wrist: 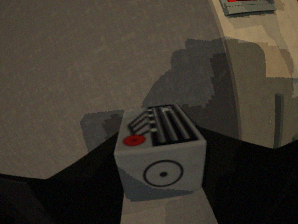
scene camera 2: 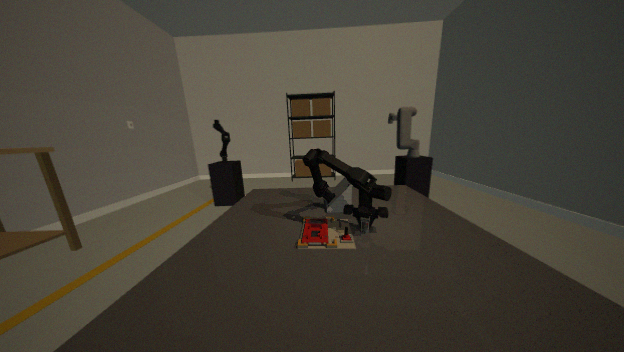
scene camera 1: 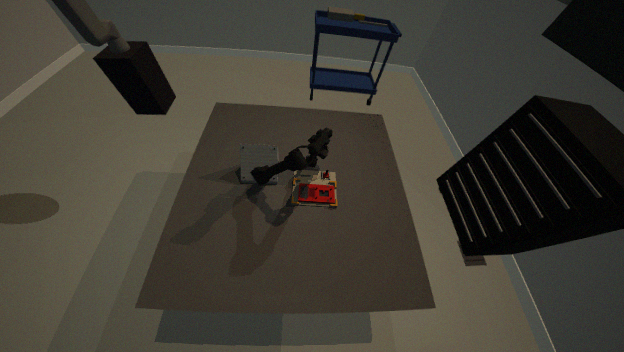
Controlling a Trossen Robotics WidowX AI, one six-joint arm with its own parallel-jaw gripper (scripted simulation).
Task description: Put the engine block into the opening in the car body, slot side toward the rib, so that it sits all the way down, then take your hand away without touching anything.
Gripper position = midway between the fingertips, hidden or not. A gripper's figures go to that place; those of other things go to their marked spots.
Labels:
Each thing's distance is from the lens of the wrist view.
my gripper (wrist: 154, 134): 0.10 m
engine block (wrist: 159, 153): 0.06 m

